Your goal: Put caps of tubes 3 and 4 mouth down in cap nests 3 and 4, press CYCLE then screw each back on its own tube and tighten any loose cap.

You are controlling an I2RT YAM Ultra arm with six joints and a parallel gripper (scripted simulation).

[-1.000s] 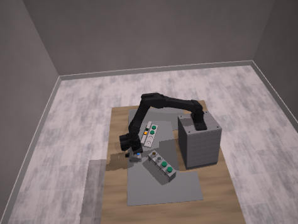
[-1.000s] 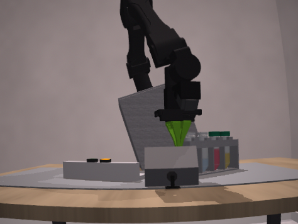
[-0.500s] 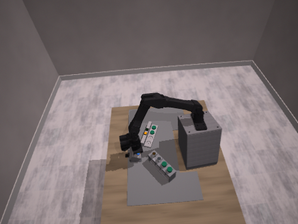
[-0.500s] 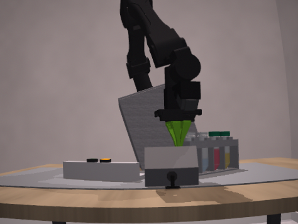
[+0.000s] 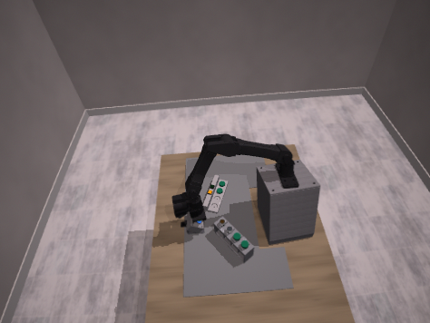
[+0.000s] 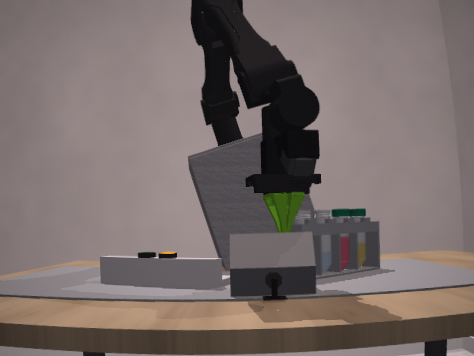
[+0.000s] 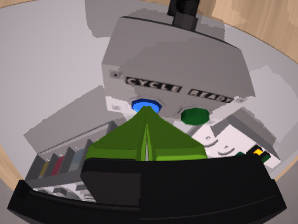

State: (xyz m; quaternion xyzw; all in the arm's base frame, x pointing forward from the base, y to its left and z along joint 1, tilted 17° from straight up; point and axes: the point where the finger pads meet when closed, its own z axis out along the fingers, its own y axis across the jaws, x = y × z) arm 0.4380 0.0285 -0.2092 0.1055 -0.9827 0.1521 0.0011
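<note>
Now: the blue cycle key 1 cm below my hand. From my hand the other things lie so: green ready key 4 cm to the right, 1 cm below.
</note>
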